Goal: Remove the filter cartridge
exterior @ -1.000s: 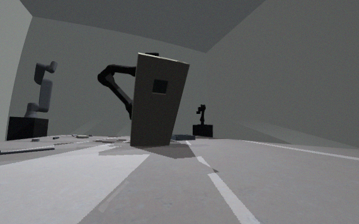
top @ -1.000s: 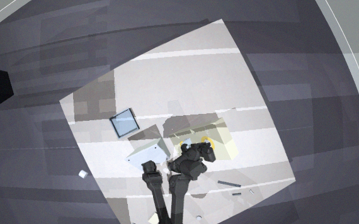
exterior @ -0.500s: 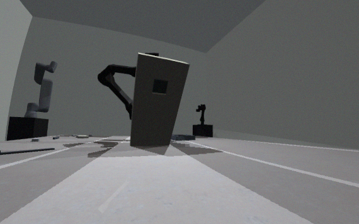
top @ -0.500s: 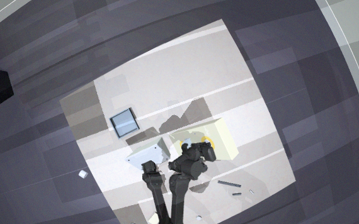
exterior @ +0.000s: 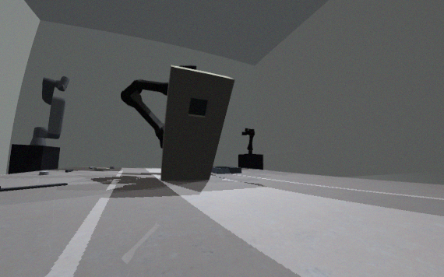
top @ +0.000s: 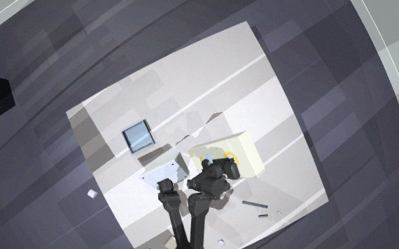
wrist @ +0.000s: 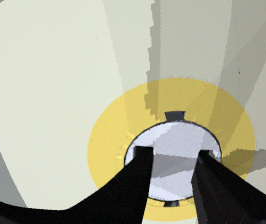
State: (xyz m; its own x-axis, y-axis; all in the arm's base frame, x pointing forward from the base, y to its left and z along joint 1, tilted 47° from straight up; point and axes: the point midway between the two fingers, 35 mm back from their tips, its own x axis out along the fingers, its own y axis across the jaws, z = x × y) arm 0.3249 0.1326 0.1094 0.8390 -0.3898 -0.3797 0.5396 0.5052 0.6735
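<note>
Right now my gripper tip is 10 mm short of the round filter cartridge and 10 mm above it. Round my gripper tip: cream service panel (40 mm behind, 80 mm below); blue tray (420 mm behind, 270 mm to the left, 250 mm below).
</note>
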